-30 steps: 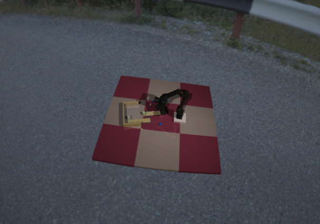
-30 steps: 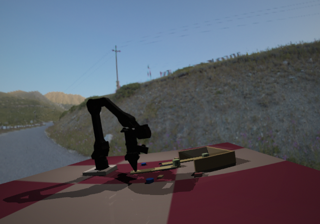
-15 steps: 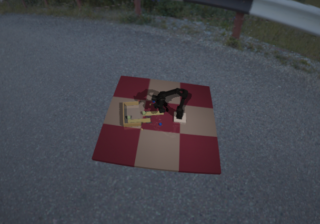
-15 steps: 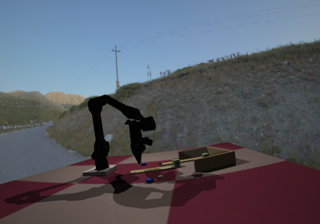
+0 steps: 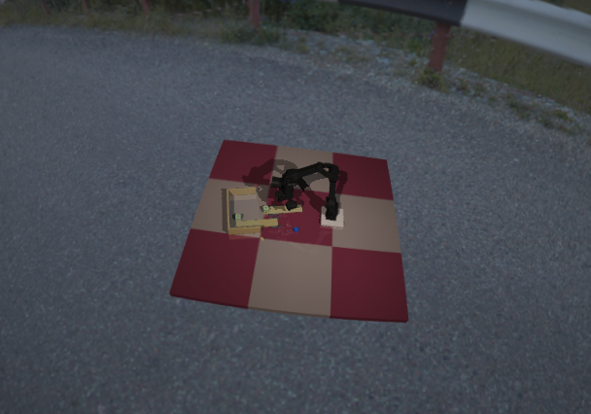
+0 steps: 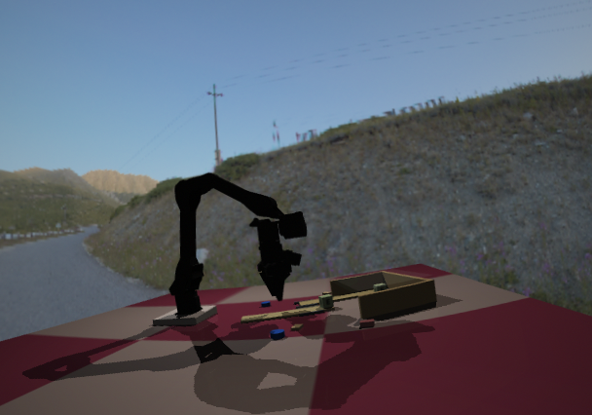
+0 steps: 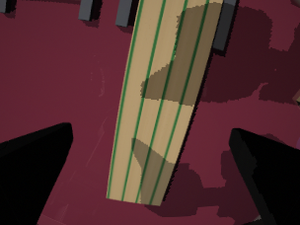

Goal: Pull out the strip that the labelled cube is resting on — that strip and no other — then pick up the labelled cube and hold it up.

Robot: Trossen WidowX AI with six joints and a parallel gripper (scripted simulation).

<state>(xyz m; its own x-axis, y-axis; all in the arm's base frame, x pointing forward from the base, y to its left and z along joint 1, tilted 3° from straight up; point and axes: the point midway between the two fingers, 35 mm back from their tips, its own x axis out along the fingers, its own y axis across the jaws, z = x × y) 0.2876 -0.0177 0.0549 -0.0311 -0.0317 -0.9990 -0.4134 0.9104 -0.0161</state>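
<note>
Now: gripper tip 16 cm short of the cross-hatched strip, 14 cm to the right of it and 5 cm above it. Also, from my gripper tip: tan block: 13 cm to the right, 7 cm ahead, 5 cm below; pink block: 22 cm ahead, 17 cm to the right, 4 cm below.
</note>
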